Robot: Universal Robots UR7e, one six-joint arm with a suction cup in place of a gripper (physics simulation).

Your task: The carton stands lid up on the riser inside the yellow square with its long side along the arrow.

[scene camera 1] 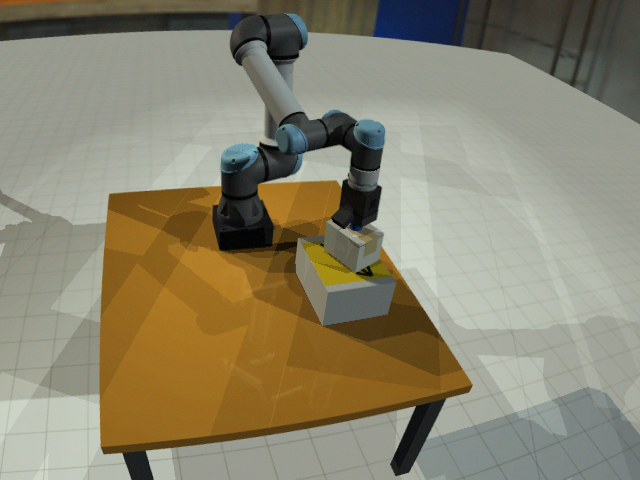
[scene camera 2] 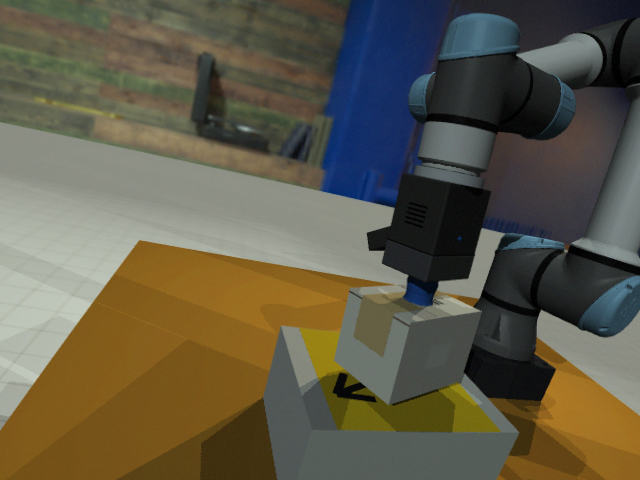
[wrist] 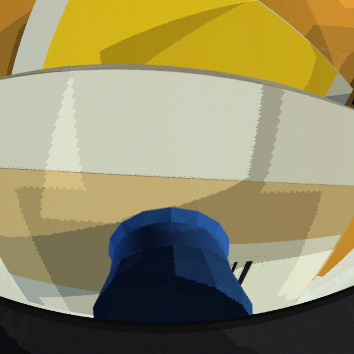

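Observation:
The pale carton [scene camera 1: 341, 245] [scene camera 2: 439, 351] [wrist: 165, 120] is upright with its taped lid up. My gripper, a blue suction cup [scene camera 1: 355, 226] [scene camera 2: 420, 290] [wrist: 170, 265], is pressed on the lid and holds it. The carton's underside is at or barely above the yellow square [scene camera 1: 325, 268] [scene camera 2: 361, 417] [wrist: 200, 55] on the grey riser [scene camera 1: 356, 304] [scene camera 2: 403, 457]; I cannot tell whether they touch. The long side looks roughly parallel to the black arrow [scene camera 1: 366, 271] [scene camera 2: 338, 391]. The arrow's head shows past the carton's end; most of its shaft is hidden.
The riser stands on the orange table [scene camera 1: 170, 372] [scene camera 2: 206, 289], near its right edge in scene camera 1. The arm's black base [scene camera 1: 245, 237] [scene camera 2: 509, 374] stands behind and left of the riser in that view.

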